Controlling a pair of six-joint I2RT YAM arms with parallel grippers.
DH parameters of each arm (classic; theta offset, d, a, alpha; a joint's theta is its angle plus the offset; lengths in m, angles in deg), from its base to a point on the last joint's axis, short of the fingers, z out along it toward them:
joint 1: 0 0.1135 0.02 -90
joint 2: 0 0 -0.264 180
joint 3: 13.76 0 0.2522 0
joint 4: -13.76 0 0.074 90
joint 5: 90 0 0 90
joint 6: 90 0.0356 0 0
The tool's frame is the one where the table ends.
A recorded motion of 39 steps. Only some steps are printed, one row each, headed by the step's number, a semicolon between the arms.
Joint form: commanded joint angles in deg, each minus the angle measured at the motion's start. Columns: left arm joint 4, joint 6, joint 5, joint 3, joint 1, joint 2; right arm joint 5, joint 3, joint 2, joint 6, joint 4, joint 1.
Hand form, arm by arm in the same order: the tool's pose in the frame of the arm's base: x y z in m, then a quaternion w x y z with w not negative. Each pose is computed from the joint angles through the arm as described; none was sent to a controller.
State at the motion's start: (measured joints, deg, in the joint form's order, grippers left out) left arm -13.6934 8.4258 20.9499 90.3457 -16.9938 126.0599; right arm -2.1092 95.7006 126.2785 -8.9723 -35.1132 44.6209
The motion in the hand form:
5: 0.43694 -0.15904 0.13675 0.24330 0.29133 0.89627 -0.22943; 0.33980 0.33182 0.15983 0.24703 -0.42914 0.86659 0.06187
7: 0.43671 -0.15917 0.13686 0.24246 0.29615 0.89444 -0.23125; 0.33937 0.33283 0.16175 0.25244 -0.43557 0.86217 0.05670
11: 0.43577 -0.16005 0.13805 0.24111 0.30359 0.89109 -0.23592; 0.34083 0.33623 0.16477 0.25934 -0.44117 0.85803 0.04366
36: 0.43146 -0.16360 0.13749 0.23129 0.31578 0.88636 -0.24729; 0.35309 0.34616 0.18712 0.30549 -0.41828 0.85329 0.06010
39: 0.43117 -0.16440 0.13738 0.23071 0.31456 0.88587 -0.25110; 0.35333 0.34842 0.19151 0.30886 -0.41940 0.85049 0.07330
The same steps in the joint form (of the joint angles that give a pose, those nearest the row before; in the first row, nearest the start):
5: -9.31 2.37 4.62 0.01 -1.11 0.67; 4.11 1.51 0.64 0.23 4.27 -0.15
7: -9.57 2.94 4.99 0.09 -1.11 0.69; 4.69 1.58 0.47 -0.69 4.47 0.02
11: -10.03 3.69 5.73 0.18 -1.20 0.57; 6.23 3.00 0.96 -1.65 3.89 0.30
36: -11.10 4.68 7.24 -0.07 -1.68 0.40; 6.54 7.86 1.60 0.05 5.48 0.13
39: -10.96 4.36 7.61 -0.13 -1.76 0.41; 5.25 8.58 1.55 0.25 5.57 0.20

